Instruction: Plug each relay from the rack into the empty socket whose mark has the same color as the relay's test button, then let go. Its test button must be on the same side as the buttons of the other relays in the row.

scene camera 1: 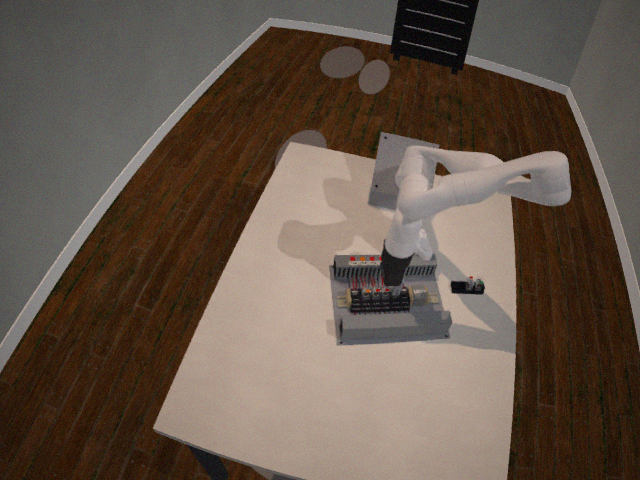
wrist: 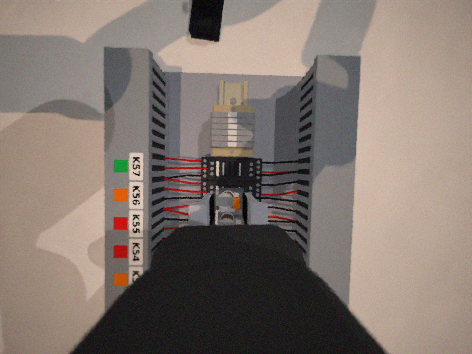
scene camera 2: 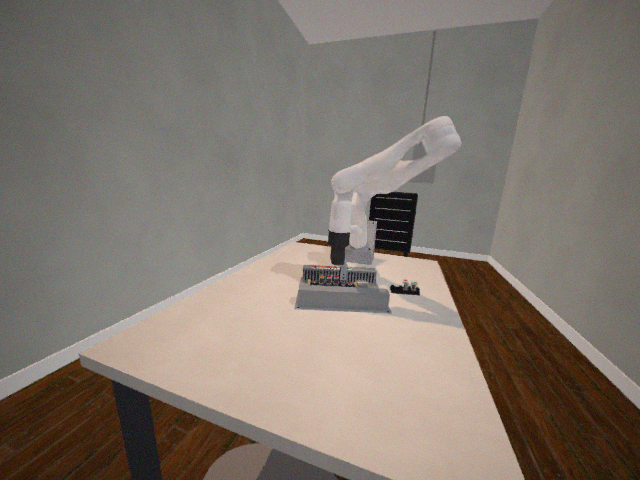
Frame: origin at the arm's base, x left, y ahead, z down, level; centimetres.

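Seen in the pictures: gripper, fingertip midpoint: point(scene camera 1: 394, 288) point(wrist: 228, 203) point(scene camera 2: 342, 277); arm's base at its link origin: point(scene camera 2: 357, 240).
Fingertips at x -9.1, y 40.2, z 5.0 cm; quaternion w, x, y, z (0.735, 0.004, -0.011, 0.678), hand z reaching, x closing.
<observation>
Pixels of each thing's middle, then the offset from my fingertips to it. "spot": a spot on its surface instead. Level surfaces: height alone.
- clear relay with an orange test button, body centre: point(wrist: 229, 199) dx +0.3, dy +0.1, dz +0.5 cm
- orange K56 mark at the middle of its body: point(wrist: 120, 195) dx +0.1, dy -10.5, dz -0.3 cm
- black K57 socket at a spot on its surface: point(wrist: 231, 170) spot: dx +3.3, dy +0.0, dz +2.9 cm
- green mark at the middle of its body: point(wrist: 120, 166) dx +2.9, dy -10.6, dz -0.3 cm
- black rack at the middle of its body: point(scene camera 1: 468, 287) point(scene camera 2: 404, 289) dx +24.9, dy -4.3, dz +4.9 cm
- table at its surface level: dz +6.0 cm
My gripper point(scene camera 1: 395, 289) point(scene camera 2: 343, 276) point(wrist: 228, 203) points down over the socket row and is shut on a clear relay with an orange test button point(wrist: 236, 202). The relay is at the socket beside the orange K56 mark point(wrist: 120, 195), its button toward the right in the wrist view. How deep it sits is hidden. The black K57 socket point(wrist: 231, 170), by the green mark point(wrist: 120, 166), is empty. Relays with orange point(scene camera 1: 367, 291) and red point(scene camera 1: 387, 290) buttons stand in the row. The black rack point(scene camera 1: 459, 287) point(scene camera 2: 397, 289) point(wrist: 205, 22) holds relays with red point(scene camera 1: 470, 279) and green point(scene camera 1: 480, 282) buttons.
Grey slotted wire ducts point(wrist: 127, 95) point(wrist: 337, 125) point(scene camera 1: 392, 326) flank the row, with red and black wires between them and the sockets. Grey terminal blocks point(wrist: 232, 130) point(scene camera 1: 419, 294) stand at the row's end, on the rack's side. The rack lies beside the panel on the table point(scene camera 1: 289, 413) point(scene camera 2: 289, 382).
</observation>
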